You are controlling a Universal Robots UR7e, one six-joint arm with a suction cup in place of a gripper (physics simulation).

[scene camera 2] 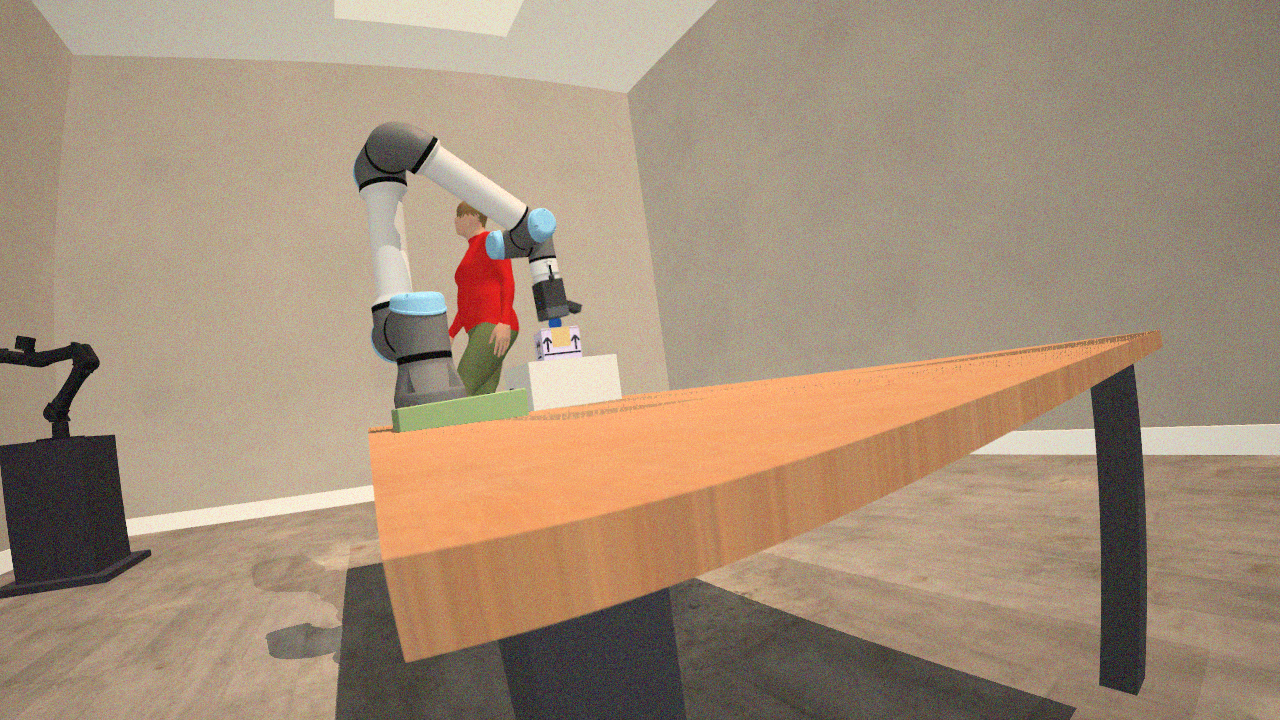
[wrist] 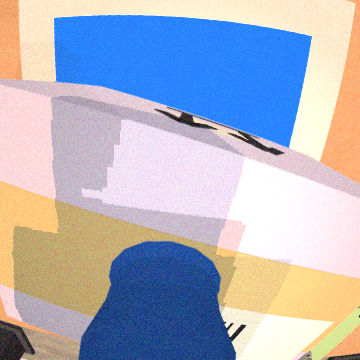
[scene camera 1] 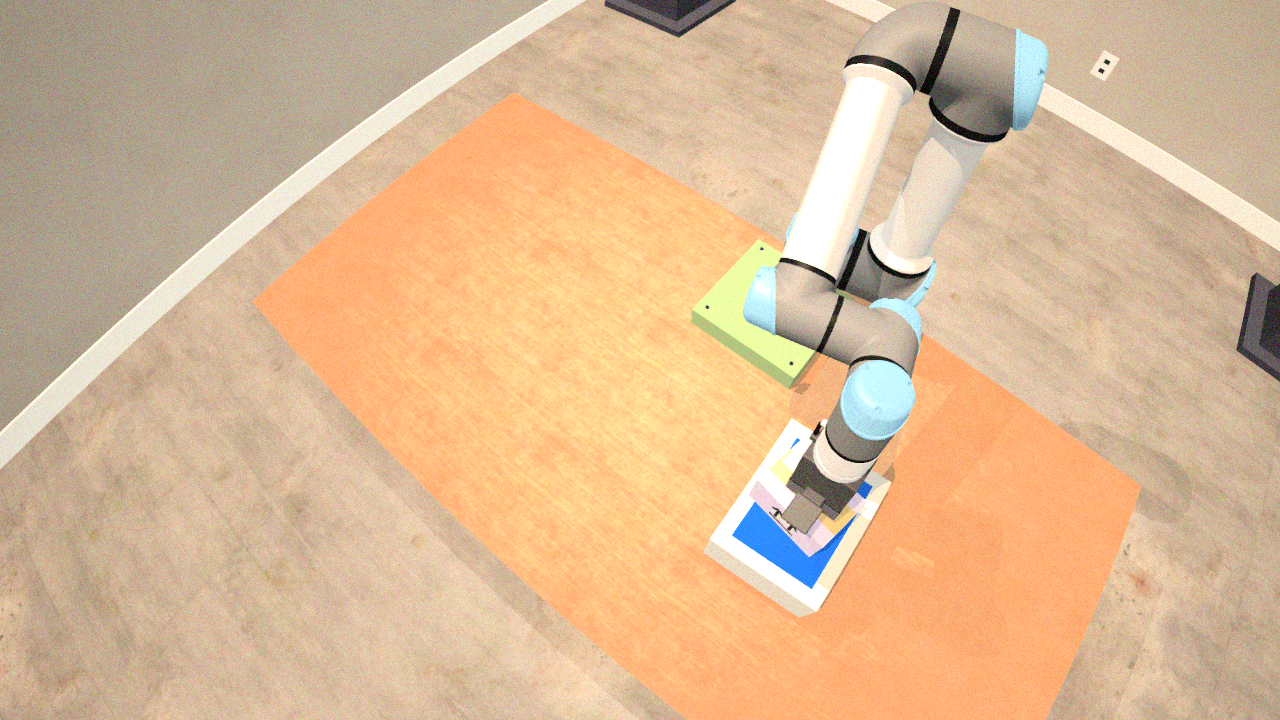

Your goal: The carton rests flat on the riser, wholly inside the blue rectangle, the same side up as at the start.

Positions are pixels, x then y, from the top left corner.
Labels:
riser: scene camera 2 549,384; wrist; scene camera 1
same spot on riser: (scene camera 1: 748,543) = (wrist: 262,34)

